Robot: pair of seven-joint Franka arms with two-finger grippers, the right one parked.
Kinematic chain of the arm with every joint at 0, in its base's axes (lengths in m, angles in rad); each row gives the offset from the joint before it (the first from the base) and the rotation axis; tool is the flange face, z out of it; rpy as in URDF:
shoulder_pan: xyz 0 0 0.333 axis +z
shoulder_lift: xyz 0 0 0 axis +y
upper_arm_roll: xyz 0 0 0.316 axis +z
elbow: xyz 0.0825 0 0 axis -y
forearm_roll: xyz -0.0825 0 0.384 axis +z
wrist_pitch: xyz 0 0 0 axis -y
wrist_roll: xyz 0.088 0 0 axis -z
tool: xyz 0 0 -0.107 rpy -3.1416 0 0
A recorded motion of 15 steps. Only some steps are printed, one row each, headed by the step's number.
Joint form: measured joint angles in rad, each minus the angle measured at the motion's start. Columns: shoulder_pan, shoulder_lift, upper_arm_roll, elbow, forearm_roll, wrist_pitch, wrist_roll.
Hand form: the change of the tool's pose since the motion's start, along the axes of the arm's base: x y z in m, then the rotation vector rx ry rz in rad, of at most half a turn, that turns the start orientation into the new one. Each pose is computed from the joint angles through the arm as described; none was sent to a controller.
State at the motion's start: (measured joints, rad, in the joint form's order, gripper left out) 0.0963 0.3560 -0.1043 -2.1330 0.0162 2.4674 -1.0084
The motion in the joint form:
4: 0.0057 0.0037 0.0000 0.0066 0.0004 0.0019 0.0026
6: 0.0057 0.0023 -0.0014 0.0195 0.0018 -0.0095 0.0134
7: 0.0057 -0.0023 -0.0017 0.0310 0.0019 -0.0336 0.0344
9: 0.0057 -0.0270 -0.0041 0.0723 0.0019 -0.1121 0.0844
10: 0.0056 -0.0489 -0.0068 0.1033 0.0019 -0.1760 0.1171
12: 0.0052 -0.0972 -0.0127 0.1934 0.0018 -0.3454 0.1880
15: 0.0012 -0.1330 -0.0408 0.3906 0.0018 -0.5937 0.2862
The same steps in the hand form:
4: 0.0023 0.0033 0.0006 -0.0002 -0.0049 0.0031
6: 0.0058 0.0027 0.0054 0.0003 -0.0081 -0.0100
7: 0.0077 0.0028 0.0105 0.0006 -0.0007 -0.0315
9: 0.0151 0.0021 0.0348 0.0018 0.0107 -0.0841
10: 0.0192 0.0010 0.0551 0.0026 0.0210 -0.1198
12: 0.0274 -0.0014 0.1086 0.0032 0.0509 -0.1967
15: 0.0417 -0.0180 0.2005 -0.0025 0.0636 -0.3238

